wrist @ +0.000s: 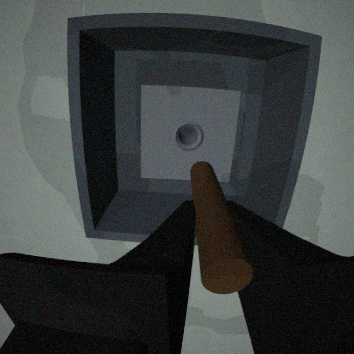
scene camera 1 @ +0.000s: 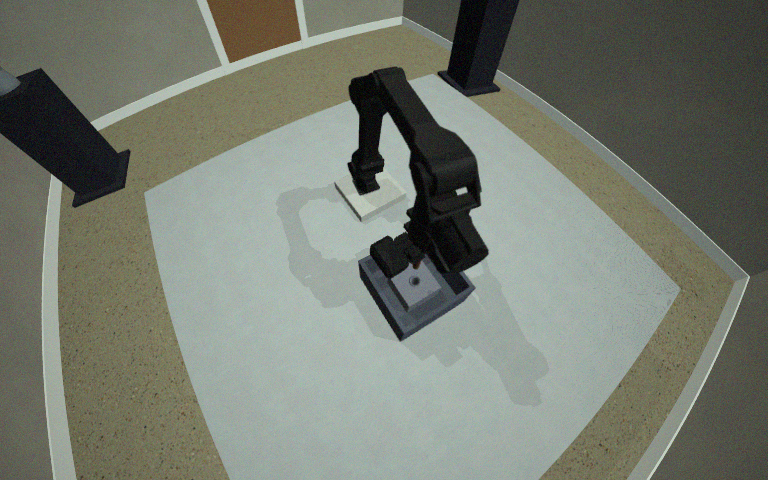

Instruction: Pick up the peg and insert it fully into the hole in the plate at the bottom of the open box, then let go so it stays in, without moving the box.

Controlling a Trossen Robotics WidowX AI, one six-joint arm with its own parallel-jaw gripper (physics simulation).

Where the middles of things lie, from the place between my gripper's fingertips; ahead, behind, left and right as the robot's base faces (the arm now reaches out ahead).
I see my gripper 12 cm above the grey box (scene camera 1: 455, 288), 1 cm to the right of it and 1 cm short of it. From my hand the other things lie so: pale plate (scene camera 1: 412, 287) 14 cm below, 1 cm to the left, 1 cm ahead; then brown peg (wrist: 224, 265) 1 cm ahead, 1 cm above.
